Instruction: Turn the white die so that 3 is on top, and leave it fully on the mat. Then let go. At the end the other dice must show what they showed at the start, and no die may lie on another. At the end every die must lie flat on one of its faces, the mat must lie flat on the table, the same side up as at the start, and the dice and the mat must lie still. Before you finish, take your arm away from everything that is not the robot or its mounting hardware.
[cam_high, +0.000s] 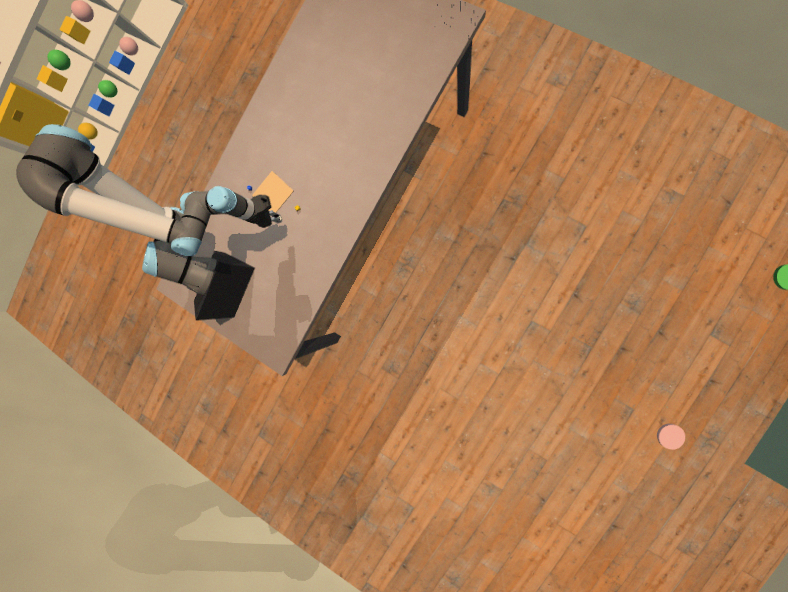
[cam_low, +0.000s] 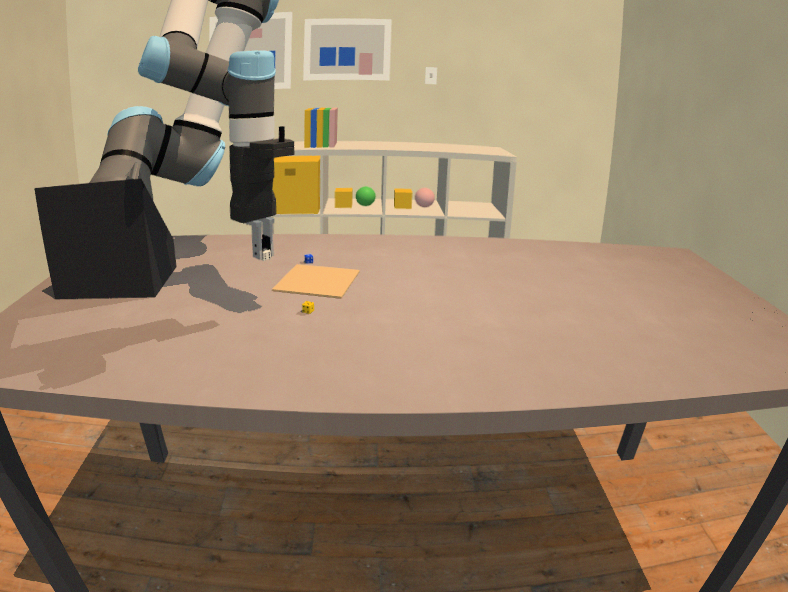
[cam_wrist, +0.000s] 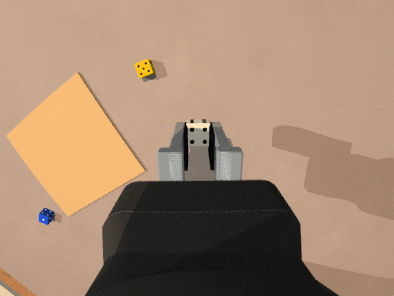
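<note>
My hand is 90 mm short of the mat, 140 mm to the right of it and 120 mm above it. From my hand the other things lie so: yellow die (70 mm ahead, 110 mm below); then white die (10 mm below); then blue die (70 mm ahead, 250 mm to the left, 110 mm below).
</note>
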